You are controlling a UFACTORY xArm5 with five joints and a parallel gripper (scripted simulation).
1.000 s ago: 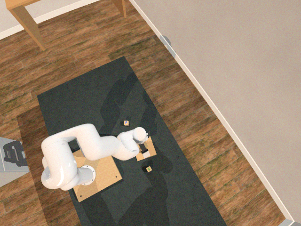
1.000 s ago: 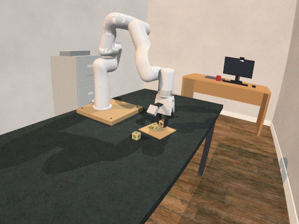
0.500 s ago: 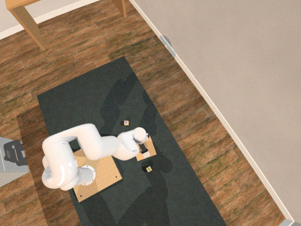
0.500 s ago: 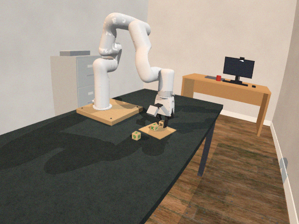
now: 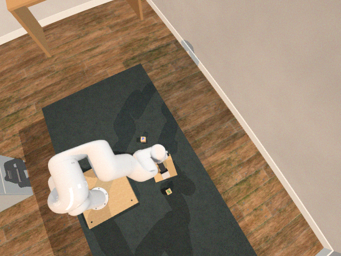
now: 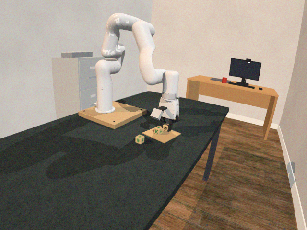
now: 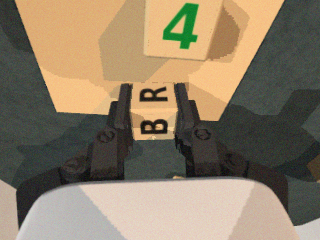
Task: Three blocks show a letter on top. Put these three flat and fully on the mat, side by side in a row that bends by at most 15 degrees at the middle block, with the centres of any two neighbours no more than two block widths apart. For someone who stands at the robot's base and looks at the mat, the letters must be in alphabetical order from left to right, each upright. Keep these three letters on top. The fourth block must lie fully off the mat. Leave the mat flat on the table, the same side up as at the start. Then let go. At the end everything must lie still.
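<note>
Now: hand 5 cm to the left of the tan mat and 2 cm above it. Round my hand: green-lettered block: 3 cm behind, 19 cm to the right, 1 cm below.
</note>
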